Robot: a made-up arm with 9 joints. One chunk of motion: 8 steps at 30 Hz.
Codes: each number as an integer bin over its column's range. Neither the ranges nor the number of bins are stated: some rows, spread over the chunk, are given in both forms.
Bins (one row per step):
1: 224 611 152 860 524 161 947 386 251
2: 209 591 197 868 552 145 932 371 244
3: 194 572 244 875 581 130 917 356 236
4: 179 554 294 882 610 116 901 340 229
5: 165 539 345 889 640 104 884 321 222
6: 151 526 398 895 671 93 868 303 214
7: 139 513 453 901 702 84 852 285 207
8: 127 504 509 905 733 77 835 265 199
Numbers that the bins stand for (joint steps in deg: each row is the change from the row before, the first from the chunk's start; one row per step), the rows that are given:
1: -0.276 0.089 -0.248 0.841 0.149 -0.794 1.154 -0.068 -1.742
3: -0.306 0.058 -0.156 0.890 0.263 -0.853 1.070 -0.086 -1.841
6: -0.349 0.021 -0.002 0.956 0.443 -0.923 0.933 -0.118 -1.986
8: -0.373 0.004 0.110 0.989 0.567 -0.954 0.840 -0.141 -2.085
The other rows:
2: -0.291 0.073 -0.203 0.867 0.205 -0.824 1.112 -0.077 -1.788
4: -0.321 0.044 -0.106 0.914 0.321 -0.879 1.025 -0.096 -1.887
5: -0.335 0.032 -0.055 0.937 0.381 -0.902 0.978 -0.107 -1.933
7: -0.361 0.011 0.053 0.976 0.505 -0.940 0.888 -0.129 -2.032

